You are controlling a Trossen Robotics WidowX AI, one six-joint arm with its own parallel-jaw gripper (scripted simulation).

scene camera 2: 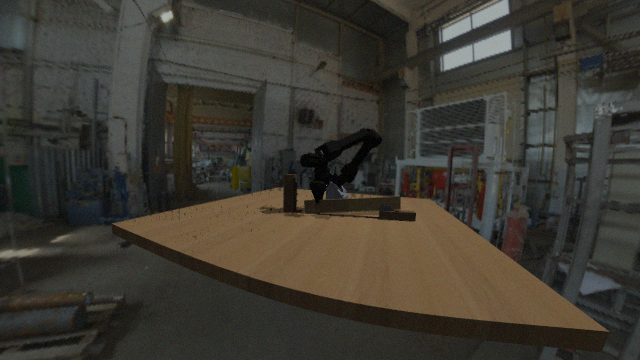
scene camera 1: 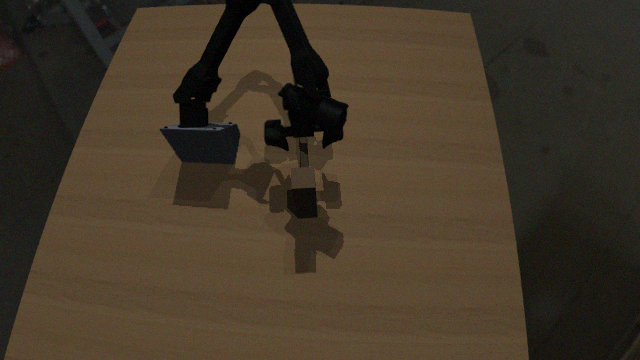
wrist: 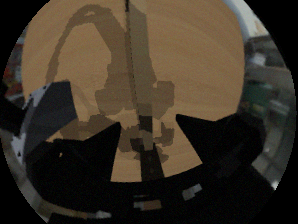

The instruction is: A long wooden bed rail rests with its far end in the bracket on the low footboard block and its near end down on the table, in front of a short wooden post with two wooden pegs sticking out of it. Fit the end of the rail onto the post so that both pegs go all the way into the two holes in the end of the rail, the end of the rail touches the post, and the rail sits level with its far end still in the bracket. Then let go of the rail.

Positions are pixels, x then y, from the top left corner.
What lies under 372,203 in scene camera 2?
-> A long wooden rail.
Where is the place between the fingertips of my gripper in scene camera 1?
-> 305,148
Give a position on a short wooden post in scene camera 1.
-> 303,186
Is my gripper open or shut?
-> Open.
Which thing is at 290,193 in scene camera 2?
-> A short wooden post.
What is my gripper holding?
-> Nothing.
